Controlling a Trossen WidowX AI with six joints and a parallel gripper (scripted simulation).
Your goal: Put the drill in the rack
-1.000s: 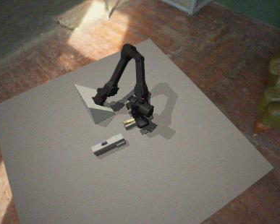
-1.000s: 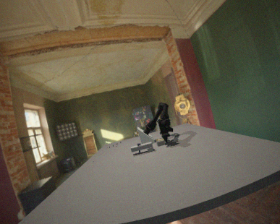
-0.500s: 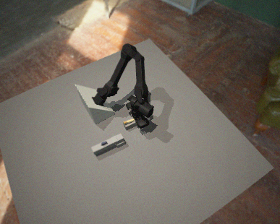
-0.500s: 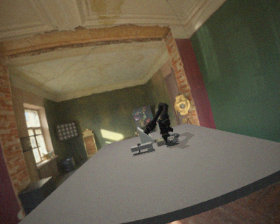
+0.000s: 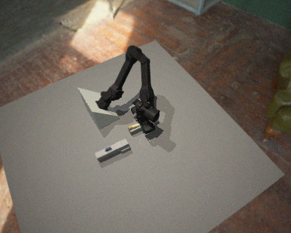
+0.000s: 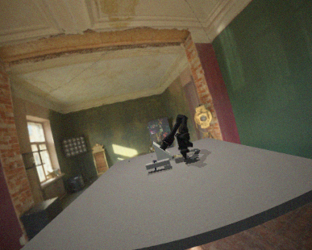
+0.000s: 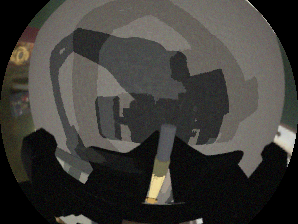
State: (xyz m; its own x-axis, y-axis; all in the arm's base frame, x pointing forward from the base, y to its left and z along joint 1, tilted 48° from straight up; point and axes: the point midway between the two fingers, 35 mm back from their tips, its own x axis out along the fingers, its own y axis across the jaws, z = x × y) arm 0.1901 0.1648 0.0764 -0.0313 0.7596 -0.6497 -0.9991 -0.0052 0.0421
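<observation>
My gripper tip is 40 mm to the left of the drill and 40 mm below it. Also, from my gripper tip: light grey fixture block: 220 mm to the right, 60 mm ahead, 30 mm above; then blue key: 250 mm to the right, 60 mm ahead, 40 mm above.
</observation>
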